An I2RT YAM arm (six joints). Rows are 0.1 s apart.
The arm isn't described. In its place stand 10 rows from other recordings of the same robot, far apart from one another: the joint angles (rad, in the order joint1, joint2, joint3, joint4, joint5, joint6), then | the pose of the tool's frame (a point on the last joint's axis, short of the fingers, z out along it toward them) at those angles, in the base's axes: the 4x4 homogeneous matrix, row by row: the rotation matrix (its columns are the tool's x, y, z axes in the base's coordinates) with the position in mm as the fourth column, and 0 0 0 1 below.
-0.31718 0.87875 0.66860 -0.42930 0.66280 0.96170 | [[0.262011, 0.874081, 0.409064, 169.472], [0.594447, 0.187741, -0.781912, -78.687], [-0.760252, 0.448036, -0.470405, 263.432], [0, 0, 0, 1]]
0.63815 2.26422 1.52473 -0.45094 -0.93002 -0.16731 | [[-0.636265, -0.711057, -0.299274, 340.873], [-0.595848, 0.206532, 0.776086, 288.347], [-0.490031, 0.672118, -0.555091, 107.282], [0, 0, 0, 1]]
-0.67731 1.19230 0.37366 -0.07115 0.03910 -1.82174 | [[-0.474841, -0.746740, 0.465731, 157.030], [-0.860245, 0.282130, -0.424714, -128.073], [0.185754, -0.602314, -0.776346, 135.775], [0, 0, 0, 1]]
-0.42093 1.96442 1.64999 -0.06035 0.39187 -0.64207 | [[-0.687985, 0.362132, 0.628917, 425.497], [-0.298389, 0.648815, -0.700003, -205.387], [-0.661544, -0.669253, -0.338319, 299.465], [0, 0, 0, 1]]
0.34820 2.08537 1.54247 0.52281 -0.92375 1.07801 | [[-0.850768, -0.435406, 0.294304, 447.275], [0.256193, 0.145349, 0.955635, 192.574], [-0.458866, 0.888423, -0.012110, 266.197], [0, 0, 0, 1]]
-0.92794 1.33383 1.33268 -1.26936 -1.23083 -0.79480 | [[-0.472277, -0.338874, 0.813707, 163.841], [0.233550, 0.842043, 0.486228, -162.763], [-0.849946, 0.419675, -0.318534, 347.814], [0, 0, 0, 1]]
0.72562 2.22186 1.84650 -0.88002 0.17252 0.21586 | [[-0.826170, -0.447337, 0.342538, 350.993], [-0.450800, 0.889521, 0.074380, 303.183], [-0.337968, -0.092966, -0.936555, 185.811], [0, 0, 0, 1]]
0.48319 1.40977 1.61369 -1.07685 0.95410 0.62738 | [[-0.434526, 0.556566, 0.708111, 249.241], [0.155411, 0.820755, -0.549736, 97.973], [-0.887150, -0.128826, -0.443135, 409.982], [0, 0, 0, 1]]
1.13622 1.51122 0.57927 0.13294 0.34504 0.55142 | [[-0.652174, -0.484397, 0.583120, 126.075], [-0.234032, 0.860296, 0.452901, 243.015], [-0.721040, 0.158902, -0.674427, 139.085], [0, 0, 0, 1]]
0.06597 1.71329 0.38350 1.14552 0.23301 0.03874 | [[-0.176405, 0.169323, 0.969645, 280.962], [0.026111, 0.985552, -0.167350, 10.324], [-0.983971, -0.004203, -0.178277, 131.322], [0, 0, 0, 1]]
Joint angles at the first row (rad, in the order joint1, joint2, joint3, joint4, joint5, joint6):
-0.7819, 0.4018, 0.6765, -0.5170, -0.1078, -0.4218
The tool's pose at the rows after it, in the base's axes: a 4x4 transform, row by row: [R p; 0 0 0 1], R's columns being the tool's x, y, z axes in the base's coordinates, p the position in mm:
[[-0.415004, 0.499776, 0.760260, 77.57], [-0.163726, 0.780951, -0.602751, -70.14], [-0.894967, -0.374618, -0.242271, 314.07], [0, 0, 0, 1]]
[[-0.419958, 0.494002, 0.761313, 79.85], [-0.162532, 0.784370, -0.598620, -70.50], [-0.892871, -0.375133, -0.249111, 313.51], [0, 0, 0, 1]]
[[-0.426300, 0.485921, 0.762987, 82.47], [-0.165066, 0.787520, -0.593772, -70.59], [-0.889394, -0.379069, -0.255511, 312.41], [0, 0, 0, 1]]
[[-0.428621, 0.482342, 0.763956, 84.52], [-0.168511, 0.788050, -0.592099, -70.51], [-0.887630, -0.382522, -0.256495, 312.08], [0, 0, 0, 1]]
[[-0.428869, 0.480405, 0.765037, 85.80], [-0.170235, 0.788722, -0.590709, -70.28], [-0.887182, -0.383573, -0.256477, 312.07], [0, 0, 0, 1]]
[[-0.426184, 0.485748, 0.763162, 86.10], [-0.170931, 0.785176, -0.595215, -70.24], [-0.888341, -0.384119, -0.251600, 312.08], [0, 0, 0, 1]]
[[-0.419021, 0.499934, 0.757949, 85.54], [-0.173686, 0.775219, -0.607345, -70.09], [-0.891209, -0.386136, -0.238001, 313.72], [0, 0, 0, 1]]
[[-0.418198, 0.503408, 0.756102, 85.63], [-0.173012, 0.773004, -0.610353, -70.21], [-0.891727, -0.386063, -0.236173, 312.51], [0, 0, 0, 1]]
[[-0.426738, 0.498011, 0.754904, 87.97], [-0.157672, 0.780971, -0.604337, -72.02], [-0.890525, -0.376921, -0.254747, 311.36], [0, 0, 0, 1]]
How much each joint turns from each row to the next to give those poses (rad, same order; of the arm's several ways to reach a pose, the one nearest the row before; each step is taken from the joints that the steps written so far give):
0.0149, 0.0070, -0.0019, 0.0053, 0.0140, 0.0019
0.0165, 0.0092, 0.0000, 0.0025, 0.0123, 0.0011
0.0209, 0.0082, -0.0026, 0.0045, 0.0155, -0.0016
0.0180, 0.0059, -0.0015, 0.0066, 0.0155, 0.0001
0.0124, 0.0035, -0.0003, 0.0040, 0.0102, 0.0015
0.0051, -0.0009, -0.0023, 0.0065, 0.0096, 0.0027
0.0027, -0.0036, 0.0008, 0.0096, 0.0153, 0.0035
0.0012, -0.0027, -0.0061, 0.0053, 0.0046, 0.0014
-0.0006, 0.0169, 0.0029, -0.0052, -0.0044, 0.0068

